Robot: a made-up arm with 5 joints.
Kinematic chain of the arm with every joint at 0, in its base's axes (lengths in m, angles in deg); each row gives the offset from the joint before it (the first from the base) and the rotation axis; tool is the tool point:
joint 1: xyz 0 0 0.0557 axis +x
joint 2: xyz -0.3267 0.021 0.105 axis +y
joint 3: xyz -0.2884 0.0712 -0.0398 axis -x
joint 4: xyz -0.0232 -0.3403 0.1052 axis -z
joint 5: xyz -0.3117 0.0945 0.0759 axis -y
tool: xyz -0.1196 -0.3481 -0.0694
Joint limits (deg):
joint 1: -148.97..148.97
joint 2: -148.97..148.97
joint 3: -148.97..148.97
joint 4: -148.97..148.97
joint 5: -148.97..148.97
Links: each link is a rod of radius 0.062 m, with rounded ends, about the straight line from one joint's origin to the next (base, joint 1, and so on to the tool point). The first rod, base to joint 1, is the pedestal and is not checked.
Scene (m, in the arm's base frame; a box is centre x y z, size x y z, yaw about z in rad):
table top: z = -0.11
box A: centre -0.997 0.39 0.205 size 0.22 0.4 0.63 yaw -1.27
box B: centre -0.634 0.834 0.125 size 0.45 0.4 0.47 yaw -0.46
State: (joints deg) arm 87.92 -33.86 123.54 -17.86 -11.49
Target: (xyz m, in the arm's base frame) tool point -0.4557 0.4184 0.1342
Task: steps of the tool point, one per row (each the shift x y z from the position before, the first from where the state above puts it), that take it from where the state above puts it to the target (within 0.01 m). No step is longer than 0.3 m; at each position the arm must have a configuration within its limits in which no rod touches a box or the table.
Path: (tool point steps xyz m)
1: -0.0100 0.0830 -0.0413
2: 0.0335 0.0869 -0.0137
3: 0.0738 0.0733 0.0103
4: 0.1083 0.0474 0.0249
5: 0.1334 0.0135 0.0256
6: 0.1477 -0.0202 0.0117
7: 0.2517 0.0533 -0.0232
8: 0.2243 -0.0141 -0.0904
9: 0.1654 -0.0712 -0.1354
10: -0.1029 0.1261 -0.0263
11: -0.1116 0.0982 -0.0703
12: -0.1155 0.0551 -0.0976
13: -0.1141 0.0058 -0.1032

